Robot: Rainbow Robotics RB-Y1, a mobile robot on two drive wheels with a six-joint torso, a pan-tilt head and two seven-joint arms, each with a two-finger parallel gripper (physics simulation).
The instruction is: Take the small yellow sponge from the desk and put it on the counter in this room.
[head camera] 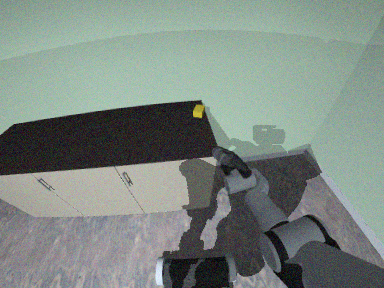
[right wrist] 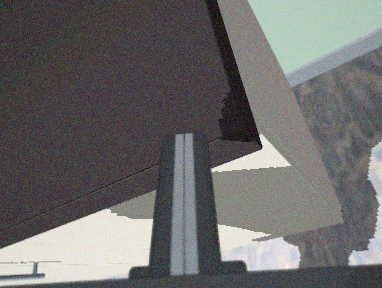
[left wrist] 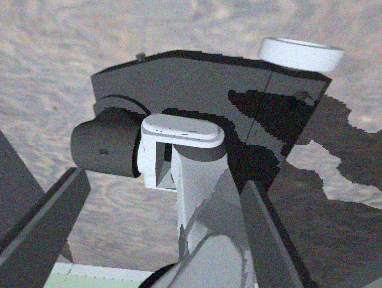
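Seen in the pictures: left gripper, between the fingertips: (left wrist: 168, 183); right gripper, between the fingertips: (head camera: 219, 148) (right wrist: 186, 149); robot's base, origin of its link: (head camera: 195, 270).
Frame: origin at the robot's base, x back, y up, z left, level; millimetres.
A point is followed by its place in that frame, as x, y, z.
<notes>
A small yellow sponge (head camera: 198, 111) @(-821, 957, -64) sits on the black top of a cabinet (head camera: 110, 137) (right wrist: 110, 90) with pale doors, at its far right corner in the head view. Whether this cabinet is the desk or the counter, I cannot tell. My right gripper (head camera: 218, 151) @(-456, 960, -144) (right wrist: 186, 149) @(-456, 960, -144) is shut and empty, near the top's near right corner and apart from the sponge. The sponge does not show in either wrist view. My left gripper (left wrist: 168, 183) @(263, 579, 227) is open, with nothing between its fingers; the robot's own base shows beyond them.
A pale green wall (head camera: 150, 70) @(-1062, 1183, 271) stands behind the cabinet and another rises at the right. Brown-grey floor (head camera: 100, 250) @(-141, 2, 867) (left wrist: 200, 20) @(275, 2, 305) (right wrist: 330, 120) @(-883, 2, -201) lies in front and to the right. Door handles (head camera: 127, 178) stick out from the cabinet front. The robot's shadow falls across the floor.
</notes>
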